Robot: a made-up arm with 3 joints. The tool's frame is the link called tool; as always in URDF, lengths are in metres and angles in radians. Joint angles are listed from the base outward. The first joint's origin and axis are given. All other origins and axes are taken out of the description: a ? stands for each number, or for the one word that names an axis. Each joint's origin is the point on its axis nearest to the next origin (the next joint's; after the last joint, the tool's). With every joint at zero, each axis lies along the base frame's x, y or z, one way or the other. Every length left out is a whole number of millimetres.
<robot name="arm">
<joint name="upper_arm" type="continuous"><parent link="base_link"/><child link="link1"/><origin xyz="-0.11 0 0.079"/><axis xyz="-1 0 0"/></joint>
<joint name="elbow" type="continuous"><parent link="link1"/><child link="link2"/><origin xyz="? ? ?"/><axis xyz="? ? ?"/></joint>
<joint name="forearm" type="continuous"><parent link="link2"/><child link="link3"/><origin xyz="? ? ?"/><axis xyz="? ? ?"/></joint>
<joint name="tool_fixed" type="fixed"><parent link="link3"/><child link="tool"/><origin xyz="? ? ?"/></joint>
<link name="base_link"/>
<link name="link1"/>
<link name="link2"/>
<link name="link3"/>
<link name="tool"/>
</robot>
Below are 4 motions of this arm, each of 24 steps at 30 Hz.
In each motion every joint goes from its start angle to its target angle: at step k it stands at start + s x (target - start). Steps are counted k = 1, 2, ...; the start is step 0. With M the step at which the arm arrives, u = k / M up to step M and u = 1 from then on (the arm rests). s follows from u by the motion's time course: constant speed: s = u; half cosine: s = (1 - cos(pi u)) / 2; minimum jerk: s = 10 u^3 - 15 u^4 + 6 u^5.
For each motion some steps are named. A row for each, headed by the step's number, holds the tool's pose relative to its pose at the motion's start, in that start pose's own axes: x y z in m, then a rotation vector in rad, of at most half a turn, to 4 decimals.
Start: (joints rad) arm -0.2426 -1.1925 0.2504
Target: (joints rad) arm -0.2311 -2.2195 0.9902
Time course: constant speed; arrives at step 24
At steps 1, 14, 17, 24:
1: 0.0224 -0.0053 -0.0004 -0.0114 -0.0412 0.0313
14: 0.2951 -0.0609 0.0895 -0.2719 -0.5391 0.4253
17: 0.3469 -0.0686 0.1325 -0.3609 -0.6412 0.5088
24: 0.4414 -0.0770 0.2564 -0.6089 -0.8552 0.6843

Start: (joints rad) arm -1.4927 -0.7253 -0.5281
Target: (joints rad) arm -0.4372 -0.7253 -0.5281
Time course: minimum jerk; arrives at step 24
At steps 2, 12, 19, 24:
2: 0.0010 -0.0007 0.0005 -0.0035 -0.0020 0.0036
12: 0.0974 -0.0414 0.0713 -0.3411 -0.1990 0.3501
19: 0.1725 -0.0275 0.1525 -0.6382 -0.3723 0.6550
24: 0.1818 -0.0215 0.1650 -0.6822 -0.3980 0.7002

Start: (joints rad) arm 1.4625 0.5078 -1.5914
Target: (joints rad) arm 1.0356 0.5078 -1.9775
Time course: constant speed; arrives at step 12
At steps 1, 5, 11, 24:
1: -0.0081 0.0011 -0.0015 -0.0011 0.0311 -0.0149
5: -0.0410 0.0046 -0.0042 -0.0157 0.1546 -0.0741
11: -0.0899 0.0068 0.0016 -0.0671 0.3351 -0.1602
24: -0.0977 0.0069 0.0037 -0.0791 0.3644 -0.1740

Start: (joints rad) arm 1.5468 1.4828 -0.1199
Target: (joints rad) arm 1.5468 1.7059 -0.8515
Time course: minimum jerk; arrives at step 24
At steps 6, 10, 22, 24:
6: -0.0172 -0.0002 0.0015 -0.0036 0.0228 -0.0757
10: -0.0569 0.0011 0.0071 -0.0189 0.0752 -0.2535
22: -0.1544 0.0164 0.0344 -0.1056 0.2009 -0.7248
24: -0.1551 0.0166 0.0347 -0.1065 0.2018 -0.7285

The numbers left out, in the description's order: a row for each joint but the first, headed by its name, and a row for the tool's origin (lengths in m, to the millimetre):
elbow: xyz 0 -0.067 0.207, axis 0 1 0
forearm: xyz -0.033 0 -0.475, axis 0 0 1
tool: xyz -0.011 -0.084 0

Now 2 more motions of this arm.
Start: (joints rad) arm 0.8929 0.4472 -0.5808
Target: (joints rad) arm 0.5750 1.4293 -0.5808
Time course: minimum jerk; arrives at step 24
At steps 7, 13, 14, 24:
7: -0.0598 -0.0312 0.0129 -0.0469 0.1480 0.0242
13: -0.1911 -0.1296 0.0998 -0.1946 0.5491 0.1243
14: -0.2069 -0.1485 0.1217 -0.2237 0.6179 0.1468
24: -0.2431 -0.2367 0.2374 -0.3706 0.9213 0.2669

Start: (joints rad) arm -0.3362 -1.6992 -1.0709
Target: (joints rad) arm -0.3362 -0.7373 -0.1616
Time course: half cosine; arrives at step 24
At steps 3, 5, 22, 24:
3: -0.0054 -0.0155 0.0044 -0.0318 0.0181 0.0346
5: -0.0144 -0.0416 0.0131 -0.0849 0.0517 0.0939
22: -0.1034 -0.2939 0.2445 -0.5701 0.7918 0.8245
24: -0.1045 -0.2967 0.2504 -0.5743 0.8108 0.8362

